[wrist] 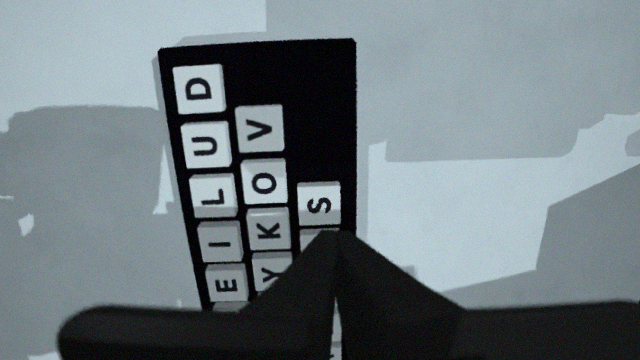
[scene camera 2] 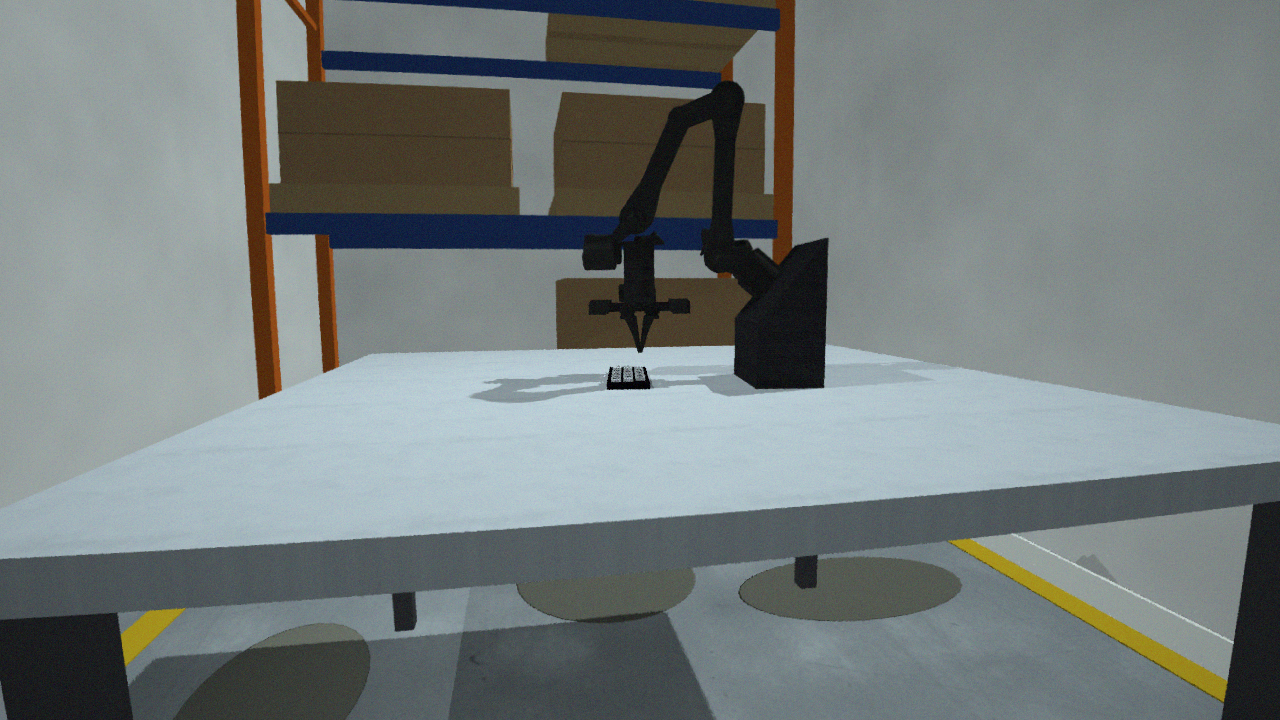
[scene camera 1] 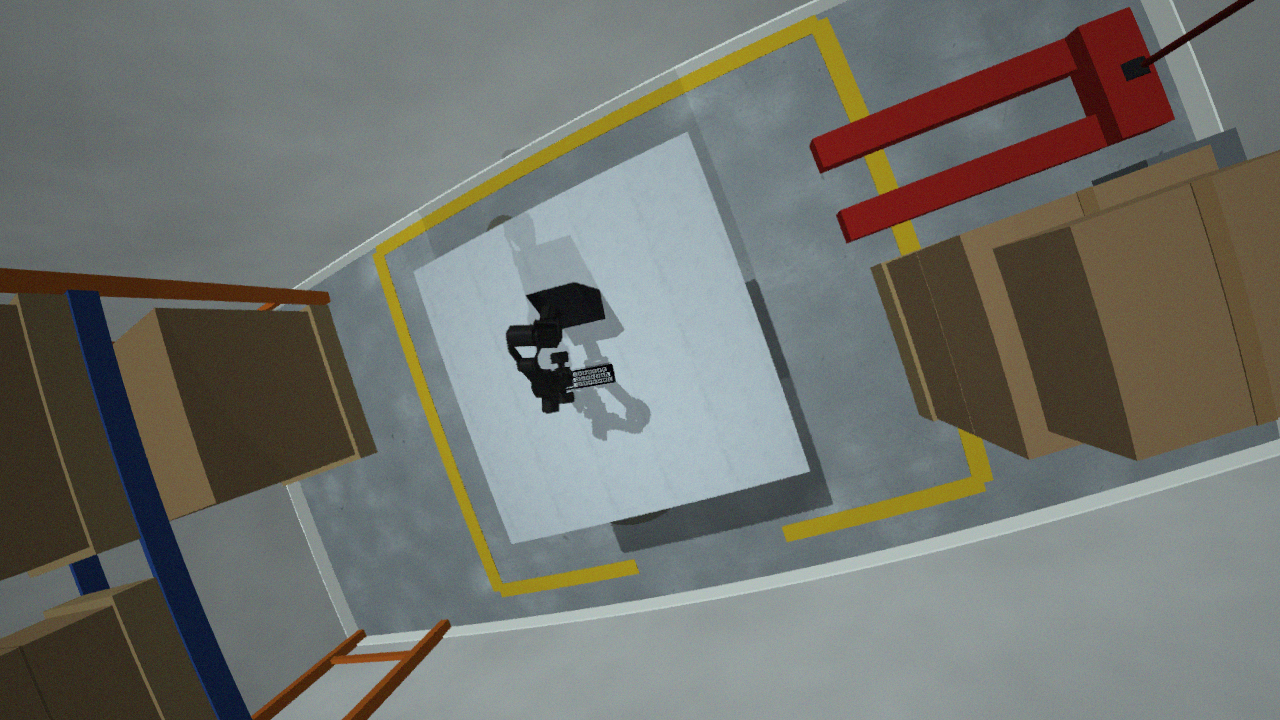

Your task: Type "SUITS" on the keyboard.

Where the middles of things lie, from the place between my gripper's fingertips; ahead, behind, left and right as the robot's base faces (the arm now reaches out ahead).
Labels:
Now: the black keyboard [scene camera 2: 635, 384] 3 cm ahead of my hand, 4 cm to the left of it and 4 cm below it.

